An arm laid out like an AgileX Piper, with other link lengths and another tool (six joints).
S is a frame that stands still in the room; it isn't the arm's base.
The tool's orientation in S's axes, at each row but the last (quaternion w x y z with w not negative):
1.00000 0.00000 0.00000 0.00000
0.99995 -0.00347 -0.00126 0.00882
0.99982 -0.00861 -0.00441 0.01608
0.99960 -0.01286 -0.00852 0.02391
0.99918 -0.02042 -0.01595 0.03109
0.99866 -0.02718 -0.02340 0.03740
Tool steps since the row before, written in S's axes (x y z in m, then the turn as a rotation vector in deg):
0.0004 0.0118 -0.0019 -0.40 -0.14 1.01
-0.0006 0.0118 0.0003 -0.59 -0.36 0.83
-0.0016 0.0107 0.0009 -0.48 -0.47 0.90
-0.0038 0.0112 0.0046 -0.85 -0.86 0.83
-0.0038 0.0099 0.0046 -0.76 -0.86 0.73
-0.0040 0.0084 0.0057 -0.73 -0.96 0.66
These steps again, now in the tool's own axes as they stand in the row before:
0.0004 0.0118 -0.0019 -0.40 -0.14 1.01
-0.0004 0.0118 0.0004 -0.59 -0.36 0.83
-0.0012 0.0107 0.0011 -0.49 -0.47 0.90
-0.0032 0.0112 0.0049 -0.88 -0.84 0.82
-0.0030 0.0099 0.0051 -0.79 -0.84 0.72
-0.0031 0.0083 0.0063 -0.77 -0.94 0.64

